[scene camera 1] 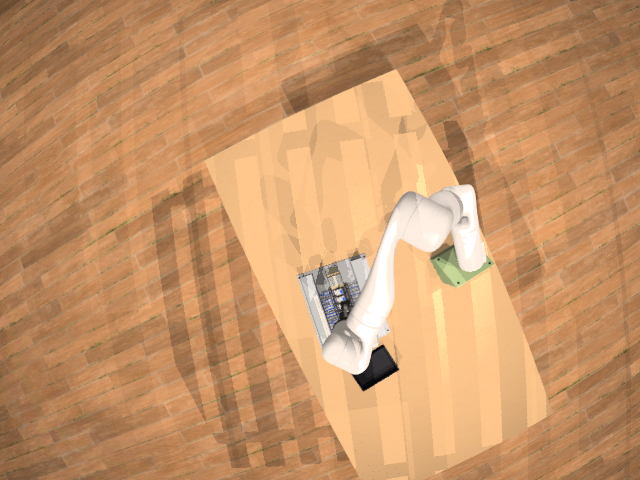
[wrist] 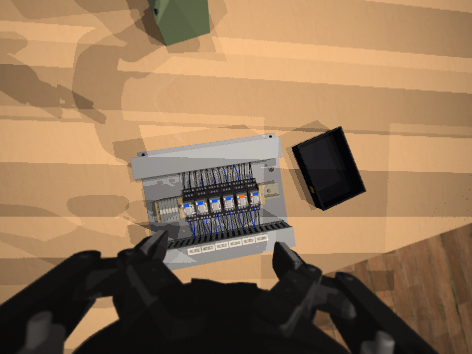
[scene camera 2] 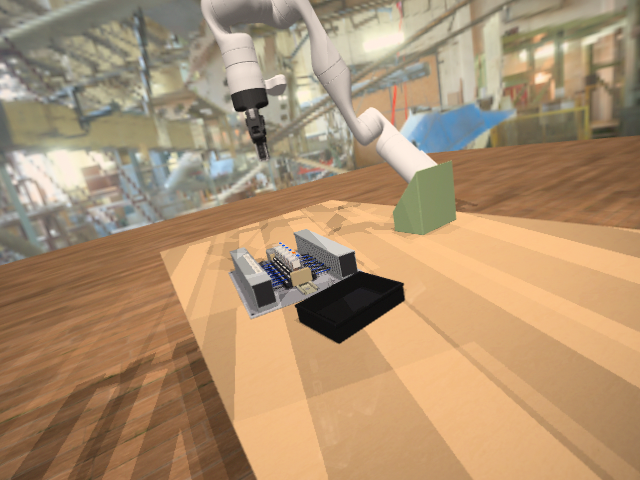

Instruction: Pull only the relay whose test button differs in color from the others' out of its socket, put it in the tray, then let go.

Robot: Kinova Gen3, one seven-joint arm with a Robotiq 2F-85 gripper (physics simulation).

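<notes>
The relay with an orange test button sits in its socket in the row, second from the right end in the wrist view. The other relays in the row have blue buttons and sit in their sockets. The black tray stands beside the panel, with no relay in it. My gripper is open and empty, high above the panel. In scene camera 1 the arm hides the gripper and part of the panel.
Grey wiring ducts rise on both sides of the relay row. A terminal block stands at the row's left end in the wrist view. The green arm mount stands across the table.
</notes>
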